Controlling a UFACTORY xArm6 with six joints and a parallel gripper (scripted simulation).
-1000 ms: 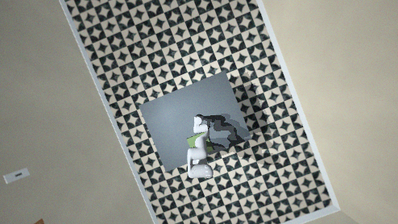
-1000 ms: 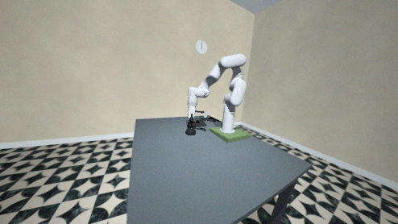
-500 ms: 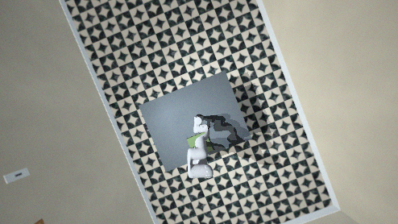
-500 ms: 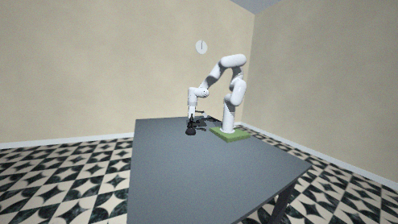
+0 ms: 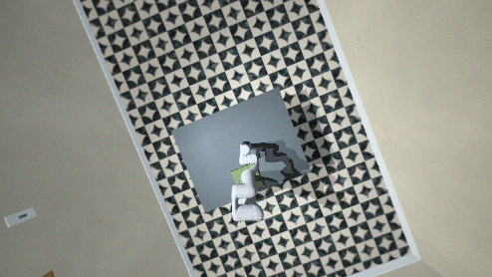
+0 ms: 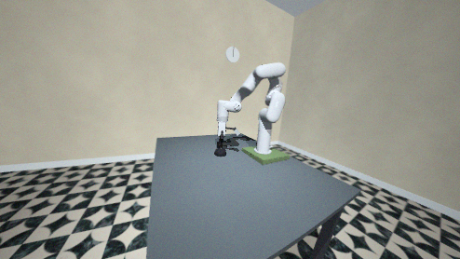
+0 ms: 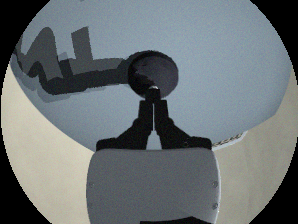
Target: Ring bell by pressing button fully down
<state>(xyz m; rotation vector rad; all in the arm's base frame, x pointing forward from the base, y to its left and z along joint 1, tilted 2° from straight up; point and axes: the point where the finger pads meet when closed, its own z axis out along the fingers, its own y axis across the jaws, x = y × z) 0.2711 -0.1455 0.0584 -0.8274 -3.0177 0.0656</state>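
Right now the bell is 50 mm below my hand.
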